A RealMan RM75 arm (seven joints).
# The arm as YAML. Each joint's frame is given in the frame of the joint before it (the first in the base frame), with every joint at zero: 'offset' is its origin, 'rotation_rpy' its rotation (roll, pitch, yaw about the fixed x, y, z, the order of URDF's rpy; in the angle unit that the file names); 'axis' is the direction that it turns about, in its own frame. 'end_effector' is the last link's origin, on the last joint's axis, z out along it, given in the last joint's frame.
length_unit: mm
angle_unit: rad
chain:
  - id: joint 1
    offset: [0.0, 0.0, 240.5]
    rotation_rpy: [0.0, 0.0, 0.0]
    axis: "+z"
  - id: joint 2
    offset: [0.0, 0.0, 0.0]
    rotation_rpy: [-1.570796, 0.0, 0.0]
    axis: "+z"
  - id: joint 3
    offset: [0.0, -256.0, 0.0]
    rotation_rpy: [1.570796, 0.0, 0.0]
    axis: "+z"
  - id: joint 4
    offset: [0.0, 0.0, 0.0]
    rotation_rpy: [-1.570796, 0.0, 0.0]
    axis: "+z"
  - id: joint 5
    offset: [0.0, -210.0, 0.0]
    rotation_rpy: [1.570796, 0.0, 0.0]
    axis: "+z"
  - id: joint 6
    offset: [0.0, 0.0, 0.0]
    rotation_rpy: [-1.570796, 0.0, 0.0]
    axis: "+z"
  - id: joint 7
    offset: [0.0, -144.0, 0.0]
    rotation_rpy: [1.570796, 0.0, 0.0]
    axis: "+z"
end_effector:
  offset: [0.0, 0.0, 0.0]
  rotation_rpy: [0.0, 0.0, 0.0]
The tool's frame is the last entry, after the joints.
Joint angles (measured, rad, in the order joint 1, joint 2, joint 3, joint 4, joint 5, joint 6, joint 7), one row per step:
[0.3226, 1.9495, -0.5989, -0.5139, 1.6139, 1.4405, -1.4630]
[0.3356, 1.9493, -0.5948, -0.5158, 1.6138, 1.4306, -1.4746]
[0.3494, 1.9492, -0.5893, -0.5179, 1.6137, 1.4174, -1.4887]
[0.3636, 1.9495, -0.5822, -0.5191, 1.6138, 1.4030, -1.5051]
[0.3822, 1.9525, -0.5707, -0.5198, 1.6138, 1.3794, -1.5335]
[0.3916, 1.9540, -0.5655, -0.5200, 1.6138, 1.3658, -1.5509]
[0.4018, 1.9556, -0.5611, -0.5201, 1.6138, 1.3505, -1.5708]
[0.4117, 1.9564, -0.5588, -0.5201, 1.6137, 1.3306, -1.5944]
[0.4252, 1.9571, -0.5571, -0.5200, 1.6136, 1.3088, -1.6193]
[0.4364, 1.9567, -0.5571, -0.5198, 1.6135, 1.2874, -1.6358]
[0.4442, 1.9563, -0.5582, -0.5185, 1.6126, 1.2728, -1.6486]
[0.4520, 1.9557, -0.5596, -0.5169, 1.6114, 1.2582, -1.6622]
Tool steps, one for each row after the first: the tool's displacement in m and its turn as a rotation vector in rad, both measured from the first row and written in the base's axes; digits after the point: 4 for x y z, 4 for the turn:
[-0.0027, 0.0053, 0.0013, 0.0118, -0.0133, 0.0093]
[-0.0052, 0.0112, 0.0030, 0.0270, -0.0294, 0.0172]
[-0.0076, 0.0171, 0.0046, 0.0443, -0.0461, 0.0243]
[-0.0104, 0.0248, 0.0059, 0.0713, -0.0713, 0.0309]
[-0.0117, 0.0288, 0.0065, 0.0858, -0.0872, 0.0341]
[-0.0131, 0.0331, 0.0069, 0.1008, -0.1059, 0.0379]
[-0.0139, 0.0376, 0.0074, 0.1165, -0.1307, 0.0398]
[-0.0158, 0.0434, 0.0079, 0.1328, -0.1574, 0.0442]
[-0.0170, 0.0484, 0.0086, 0.1447, -0.1786, 0.0436]
[-0.0178, 0.0517, 0.0086, 0.1512, -0.1947, 0.0440]
[-0.0186, 0.0550, 0.0085, 0.1574, -0.2118, 0.0448]

